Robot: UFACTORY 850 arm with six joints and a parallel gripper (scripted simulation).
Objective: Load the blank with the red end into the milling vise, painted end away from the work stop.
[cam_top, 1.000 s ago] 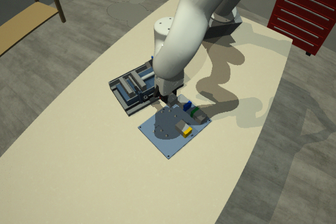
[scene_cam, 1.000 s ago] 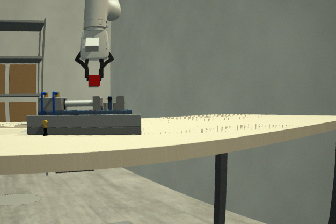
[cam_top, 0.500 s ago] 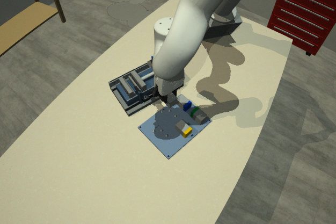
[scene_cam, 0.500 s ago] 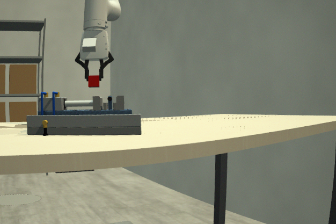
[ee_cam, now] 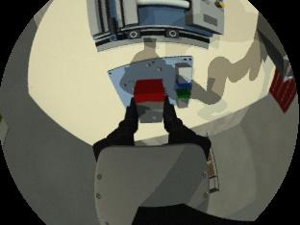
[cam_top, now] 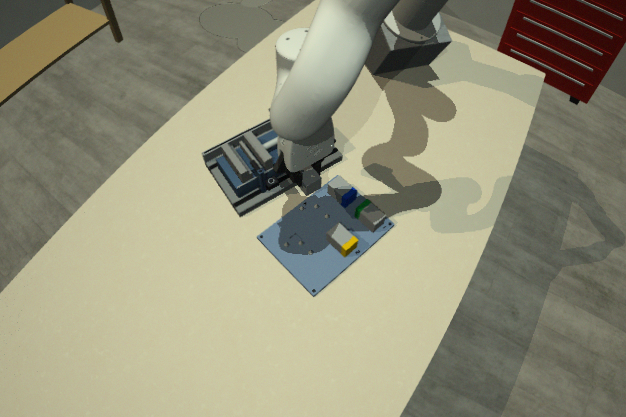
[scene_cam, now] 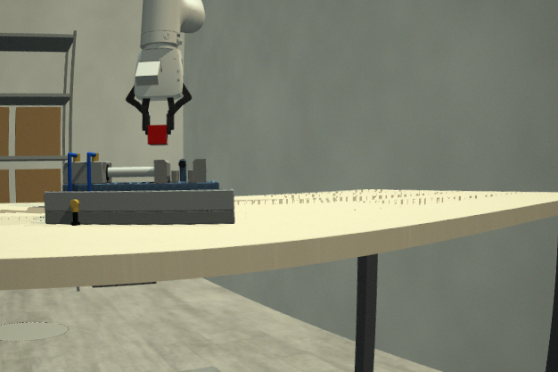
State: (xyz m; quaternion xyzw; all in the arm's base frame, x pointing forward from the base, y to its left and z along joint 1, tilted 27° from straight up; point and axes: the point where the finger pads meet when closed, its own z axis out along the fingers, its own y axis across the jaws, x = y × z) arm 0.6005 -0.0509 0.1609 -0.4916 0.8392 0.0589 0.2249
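Now: hand 6 cm past the moving jaw, 16 cm to the left of it and 9 cm above it. From my hand the other things lie so: red-ended blank: 2 cm below; then blue-ended blank: 8 cm behind, 5 cm to the left, 15 cm below; then blue infeed plate: 2 cm ahead, 6 cm to the left, 17 cm below.
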